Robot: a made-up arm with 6 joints. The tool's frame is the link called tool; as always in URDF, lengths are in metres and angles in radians. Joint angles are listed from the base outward. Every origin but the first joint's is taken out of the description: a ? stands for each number. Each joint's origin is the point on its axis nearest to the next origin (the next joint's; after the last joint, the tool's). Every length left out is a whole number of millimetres.
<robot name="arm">
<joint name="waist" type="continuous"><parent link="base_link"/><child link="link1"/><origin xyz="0 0 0.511" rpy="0 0 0"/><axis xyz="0 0 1"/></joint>
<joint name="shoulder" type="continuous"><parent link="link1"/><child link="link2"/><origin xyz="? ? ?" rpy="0 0 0"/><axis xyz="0 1 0"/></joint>
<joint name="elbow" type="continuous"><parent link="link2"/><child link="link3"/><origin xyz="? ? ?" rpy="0 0 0"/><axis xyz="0 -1 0"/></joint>
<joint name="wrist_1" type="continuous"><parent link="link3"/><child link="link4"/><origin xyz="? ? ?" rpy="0 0 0"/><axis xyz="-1 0 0"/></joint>
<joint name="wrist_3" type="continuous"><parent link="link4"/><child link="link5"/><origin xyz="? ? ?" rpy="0 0 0"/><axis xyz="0 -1 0"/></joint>
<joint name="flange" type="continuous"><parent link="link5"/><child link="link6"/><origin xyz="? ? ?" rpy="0 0 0"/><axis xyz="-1 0 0"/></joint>
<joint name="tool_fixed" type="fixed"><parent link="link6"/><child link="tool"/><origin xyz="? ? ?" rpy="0 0 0"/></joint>
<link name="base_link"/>
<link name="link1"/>
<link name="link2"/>
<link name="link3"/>
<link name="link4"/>
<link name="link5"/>
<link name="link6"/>
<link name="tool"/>
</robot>
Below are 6 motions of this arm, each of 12 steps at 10 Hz.
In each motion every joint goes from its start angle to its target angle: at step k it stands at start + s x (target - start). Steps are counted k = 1, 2, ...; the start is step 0. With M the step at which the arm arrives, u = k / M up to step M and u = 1 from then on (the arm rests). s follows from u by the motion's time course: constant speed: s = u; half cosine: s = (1 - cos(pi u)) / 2; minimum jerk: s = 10 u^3 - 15 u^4 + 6 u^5.
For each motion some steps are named. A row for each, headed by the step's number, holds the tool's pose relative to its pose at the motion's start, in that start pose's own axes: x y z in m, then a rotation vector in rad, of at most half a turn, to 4 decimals.
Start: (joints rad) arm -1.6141 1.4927 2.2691 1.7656 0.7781 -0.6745
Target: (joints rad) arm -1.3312 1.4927 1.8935 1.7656 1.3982 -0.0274
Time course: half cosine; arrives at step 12
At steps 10, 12:
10: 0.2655 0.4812 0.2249 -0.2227 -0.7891 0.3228
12: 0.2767 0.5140 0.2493 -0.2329 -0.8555 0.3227

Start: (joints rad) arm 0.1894 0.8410 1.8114 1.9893 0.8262 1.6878
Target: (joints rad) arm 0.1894 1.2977 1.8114 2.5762 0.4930 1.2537
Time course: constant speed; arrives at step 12
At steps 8, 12:
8: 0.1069 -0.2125 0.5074 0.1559 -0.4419 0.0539
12: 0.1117 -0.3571 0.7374 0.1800 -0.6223 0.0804

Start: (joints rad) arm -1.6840 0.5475 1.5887 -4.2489 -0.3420 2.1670
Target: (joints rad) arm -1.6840 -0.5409 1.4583 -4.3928 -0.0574 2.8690
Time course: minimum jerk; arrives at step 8
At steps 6, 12:
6: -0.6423 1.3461 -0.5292 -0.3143 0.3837 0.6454
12: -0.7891 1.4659 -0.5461 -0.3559 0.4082 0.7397

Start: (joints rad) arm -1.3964 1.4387 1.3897 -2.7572 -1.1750 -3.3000
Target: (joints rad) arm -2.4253 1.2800 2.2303 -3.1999 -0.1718 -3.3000
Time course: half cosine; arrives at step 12
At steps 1, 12:
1: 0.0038 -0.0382 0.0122 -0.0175 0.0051 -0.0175
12: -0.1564 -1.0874 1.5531 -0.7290 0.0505 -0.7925

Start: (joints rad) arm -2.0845 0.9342 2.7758 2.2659 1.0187 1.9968
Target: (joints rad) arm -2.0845 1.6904 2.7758 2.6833 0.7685 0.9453
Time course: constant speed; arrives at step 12
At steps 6, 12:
6: 0.1344 -0.4793 0.2227 0.6168 -0.2964 -0.2008
12: 0.1129 -1.0137 0.3175 1.1235 -0.6672 -0.3114

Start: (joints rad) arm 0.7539 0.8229 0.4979 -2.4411 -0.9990 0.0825
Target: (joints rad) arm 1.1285 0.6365 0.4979 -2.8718 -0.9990 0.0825
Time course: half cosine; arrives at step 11
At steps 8, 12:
8: 0.2559 -0.1949 -0.4816 0.3053 0.2716 0.1557
12: 0.2853 -0.2312 -0.5885 0.3834 0.3208 0.1828

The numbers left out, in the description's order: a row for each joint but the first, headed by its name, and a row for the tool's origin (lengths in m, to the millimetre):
shoulder: 0.148 0 0
elbow: 0 0 0.588
wrist_1: 1.068 0 0.27
wrist_3: 0 0 0
flange: 0.175 0 0
tool: 0 0 0

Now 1 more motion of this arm.
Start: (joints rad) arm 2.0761 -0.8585 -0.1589 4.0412 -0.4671 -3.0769
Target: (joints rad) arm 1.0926 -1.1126 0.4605 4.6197 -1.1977 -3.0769
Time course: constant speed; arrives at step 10
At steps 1, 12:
1: -0.0227 -0.0963 0.0583 -0.1636 -0.0645 -0.0435
12: -0.1506 -0.0157 0.8749 -1.7043 -0.4587 0.4070

